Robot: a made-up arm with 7 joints.
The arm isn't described. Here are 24 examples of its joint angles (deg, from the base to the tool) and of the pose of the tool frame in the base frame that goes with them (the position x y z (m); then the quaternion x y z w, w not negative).
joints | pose
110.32 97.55 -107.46 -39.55 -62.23 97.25 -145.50 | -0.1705 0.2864 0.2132 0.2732 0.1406 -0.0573 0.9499
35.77 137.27 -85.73 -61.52 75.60 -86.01 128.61 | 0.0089 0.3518 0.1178 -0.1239 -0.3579 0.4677 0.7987
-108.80 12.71 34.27 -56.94 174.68 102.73 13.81 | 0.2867 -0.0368 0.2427 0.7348 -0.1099 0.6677 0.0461
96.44 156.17 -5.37 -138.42 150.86 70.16 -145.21 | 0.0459 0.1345 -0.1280 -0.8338 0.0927 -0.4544 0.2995
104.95 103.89 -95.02 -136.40 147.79 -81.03 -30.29 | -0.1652 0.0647 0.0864 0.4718 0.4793 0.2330 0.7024
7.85 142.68 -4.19 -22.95 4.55 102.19 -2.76 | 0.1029 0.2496 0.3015 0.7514 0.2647 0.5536 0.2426
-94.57 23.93 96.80 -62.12 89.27 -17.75 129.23 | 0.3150 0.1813 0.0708 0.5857 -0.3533 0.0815 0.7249
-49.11 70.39 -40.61 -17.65 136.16 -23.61 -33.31 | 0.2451 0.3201 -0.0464 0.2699 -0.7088 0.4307 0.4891
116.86 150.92 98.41 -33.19 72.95 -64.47 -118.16 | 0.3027 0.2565 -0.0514 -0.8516 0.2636 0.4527 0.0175
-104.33 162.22 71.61 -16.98 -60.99 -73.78 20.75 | -0.3442 0.2151 0.0044 -0.8594 0.3911 -0.1434 0.2964
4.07 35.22 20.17 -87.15 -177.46 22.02 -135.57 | 0.1745 0.2085 -0.1795 -0.0164 -0.8380 0.0770 0.5399
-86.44 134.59 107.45 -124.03 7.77 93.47 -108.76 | -0.2234 0.0654 -0.0210 0.7275 -0.2832 0.6142 0.1153
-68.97 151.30 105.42 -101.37 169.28 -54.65 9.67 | -0.2877 0.0072 0.0580 0.6442 0.3261 0.5978 0.3482
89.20 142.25 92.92 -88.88 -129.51 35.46 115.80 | 0.3053 0.0904 0.0485 -0.4031 0.6682 0.6250 0.0184
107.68 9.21 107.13 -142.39 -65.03 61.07 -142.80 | -0.1007 0.0905 0.1171 0.1136 -0.9751 -0.0033 0.1903
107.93 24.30 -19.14 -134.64 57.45 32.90 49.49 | -0.1599 -0.0043 -0.1244 -0.1944 0.1386 0.7568 0.6084
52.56 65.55 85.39 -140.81 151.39 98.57 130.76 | 0.0410 0.1625 0.0758 -0.2420 0.2497 0.7077 0.6150
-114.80 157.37 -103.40 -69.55 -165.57 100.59 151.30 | -0.0757 0.3485 0.0391 -0.6089 0.5459 0.5753 0.0142
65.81 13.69 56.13 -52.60 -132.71 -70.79 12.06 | -0.2950 0.1615 -0.1828 -0.2276 0.0975 -0.4906 0.8354
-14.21 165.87 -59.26 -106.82 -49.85 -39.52 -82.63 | 0.0858 0.2085 0.1662 0.0839 -0.3176 0.8391 0.4336
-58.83 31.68 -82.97 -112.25 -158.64 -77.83 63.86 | 0.1942 -0.1186 -0.1378 -0.3207 -0.0293 0.8921 0.3169
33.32 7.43 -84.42 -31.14 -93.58 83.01 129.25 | -0.1885 -0.0662 -0.3480 0.1672 -0.4275 -0.1396 0.8774
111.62 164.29 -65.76 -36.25 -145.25 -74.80 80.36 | 0.2144 0.3347 -0.0221 0.0372 -0.8515 0.0190 0.5227
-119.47 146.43 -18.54 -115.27 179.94 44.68 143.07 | -0.1341 0.1134 0.1889 -0.8117 0.0727 0.2929 0.5001
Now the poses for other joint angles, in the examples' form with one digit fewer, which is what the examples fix.
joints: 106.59 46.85 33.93 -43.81 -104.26 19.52 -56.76
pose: -0.314 0.227 0.059 0.294 -0.643 0.706 0.042
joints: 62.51 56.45 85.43 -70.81 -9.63 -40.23 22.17
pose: -0.111 0.336 0.043 0.658 -0.512 -0.232 0.502
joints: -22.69 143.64 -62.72 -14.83 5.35 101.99 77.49
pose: -0.051 0.277 0.293 -0.803 0.015 -0.477 0.357
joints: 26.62 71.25 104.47 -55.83 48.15 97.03 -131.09
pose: -0.078 0.365 0.064 0.351 -0.142 -0.397 0.836
